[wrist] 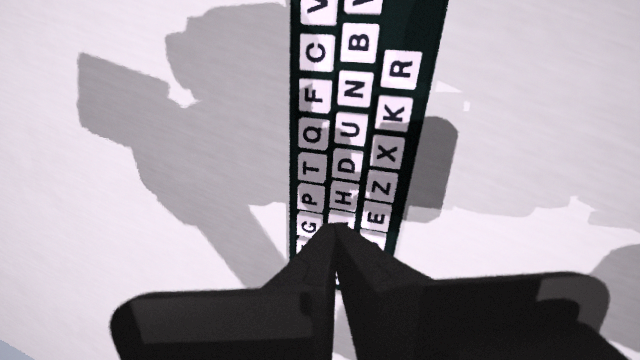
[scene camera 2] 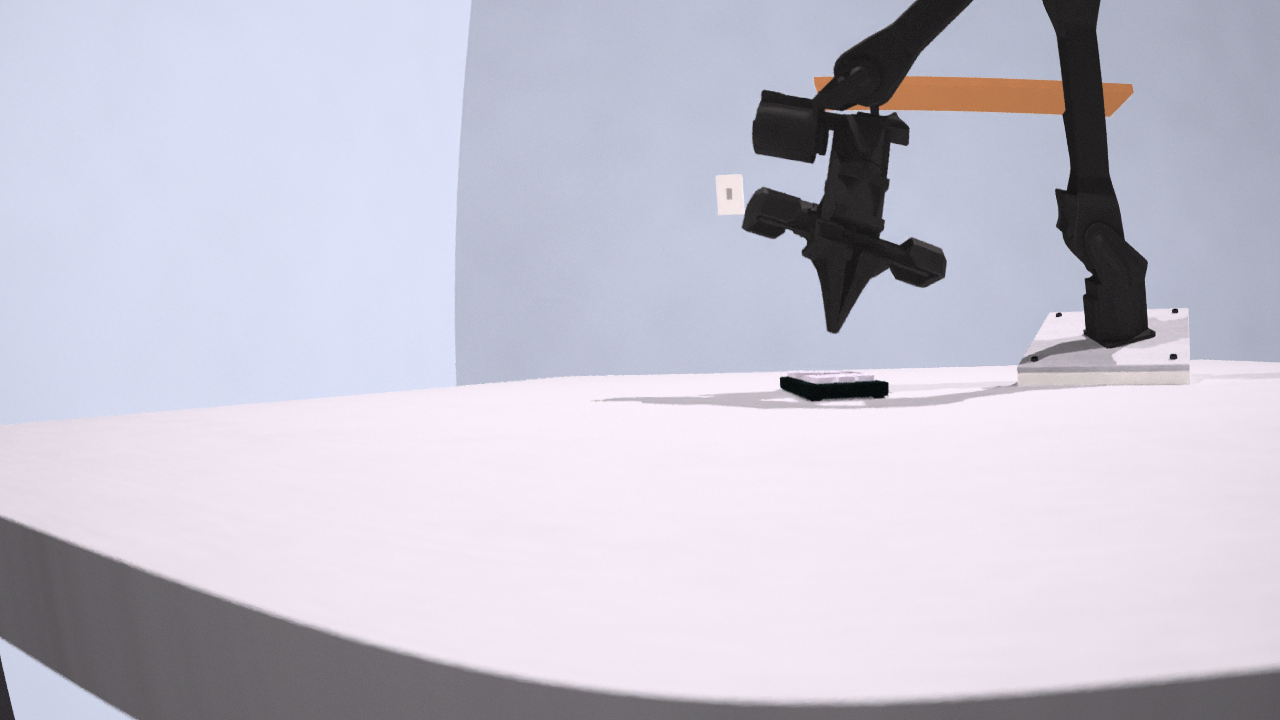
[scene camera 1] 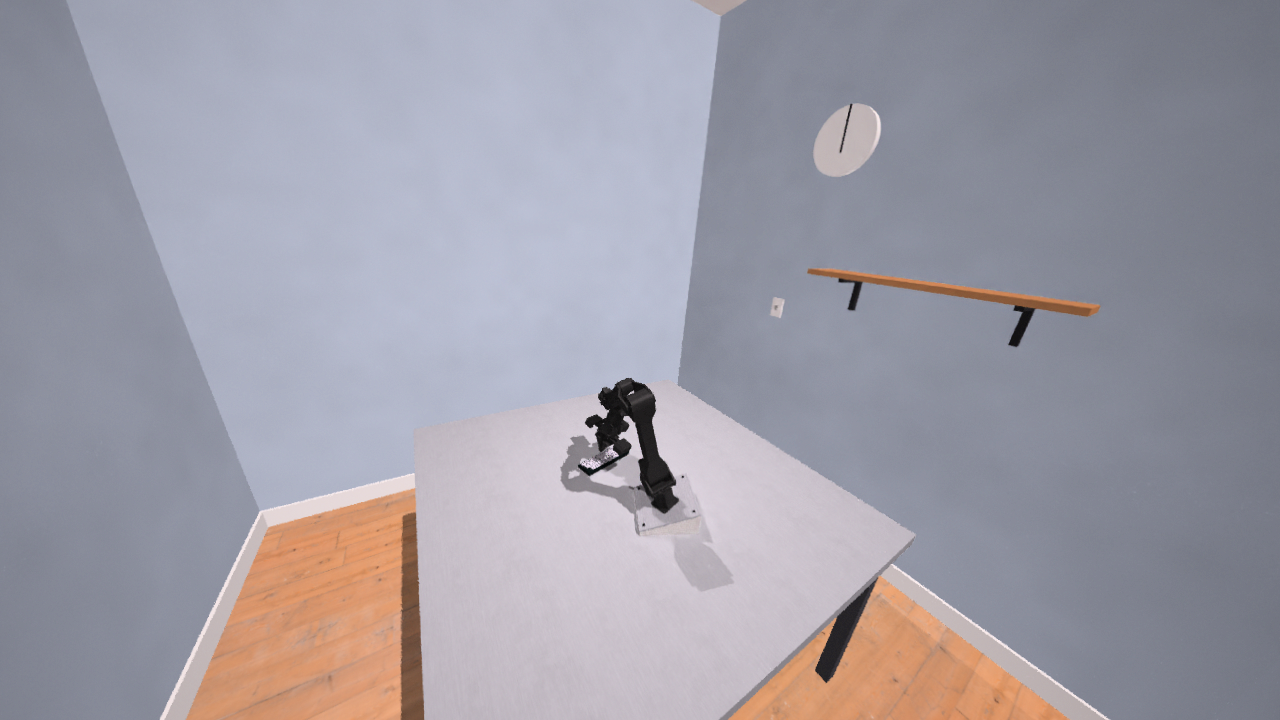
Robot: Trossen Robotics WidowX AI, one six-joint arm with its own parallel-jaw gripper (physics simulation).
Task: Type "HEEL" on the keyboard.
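Places are measured from the arm's base along level axes (x ahead, y left, z up), in metres.
Pixels of known places: gripper, fingertip midpoint: (wrist: 333, 232) (scene camera 2: 832, 332) (scene camera 1: 600, 451); arm's base, origin of the base link: (scene camera 2: 1118, 334) (scene camera 1: 665, 502).
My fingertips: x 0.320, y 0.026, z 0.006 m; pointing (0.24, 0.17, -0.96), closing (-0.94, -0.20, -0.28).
Observation:
Ahead of a thing's pixels: the offset from my fingertips to its top centre. Level surfaces: height alone.
The dark green keyboard @[0.021 m right, 0.004 m ahead, 0.035 m down] (scene camera 1: 582, 470) (scene camera 2: 834, 390) (wrist: 420, 25) lies flat on the table, with white letter keys in three rows. My black gripper (scene camera 1: 604, 445) (scene camera 2: 834, 331) (wrist: 333, 232) is shut and empty. In scene camera 2 its tips point down and hang a little above the keyboard, apart from it. In the wrist view the H key @[0.002 m left, 0.001 m ahead, 0.035 m down] (wrist: 344, 197) shows just beyond the fingertips, and the E key @[0.009 m left, 0.019 m back, 0.035 m down] (wrist: 376, 218) shows to their right. The fingertips partly cover the key below H. The L key does not show in the wrist view; the fingers hide that end of the keyboard.
The arm's white base plate (scene camera 1: 671, 523) (scene camera 2: 1102, 374) sits on the grey table @[0.052 m down] (scene camera 1: 519, 555) (scene camera 2: 626, 537) beside the keyboard. The arm's shadow falls over part of the keys and the tabletop. An orange-brown shelf (scene camera 1: 953, 289) (scene camera 2: 975, 95) is on the wall behind.

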